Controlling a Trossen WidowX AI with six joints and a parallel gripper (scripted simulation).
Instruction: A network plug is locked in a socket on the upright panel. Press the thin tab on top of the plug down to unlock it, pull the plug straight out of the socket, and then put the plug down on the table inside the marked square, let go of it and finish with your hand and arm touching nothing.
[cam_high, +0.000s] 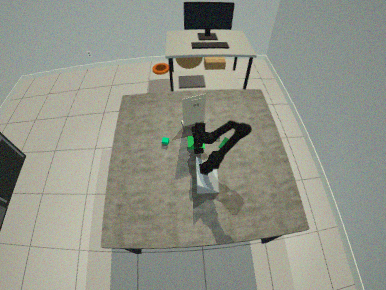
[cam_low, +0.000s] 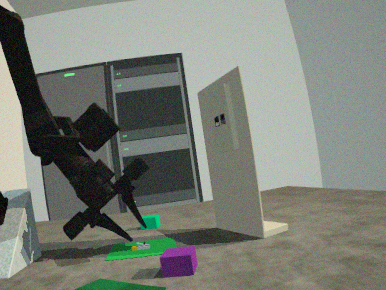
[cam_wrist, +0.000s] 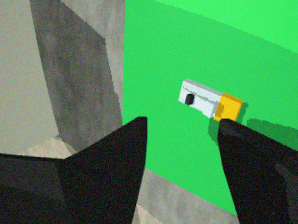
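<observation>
The plug is 2 cm below my gripper tip. From my gripper tip the other things lie so: cream panel (19 cm ahead, 10 cm above, 1 cm to the right); green square (3 cm below); purple cube (16 cm to the right, 5 cm ahead, 1 cm below).
</observation>
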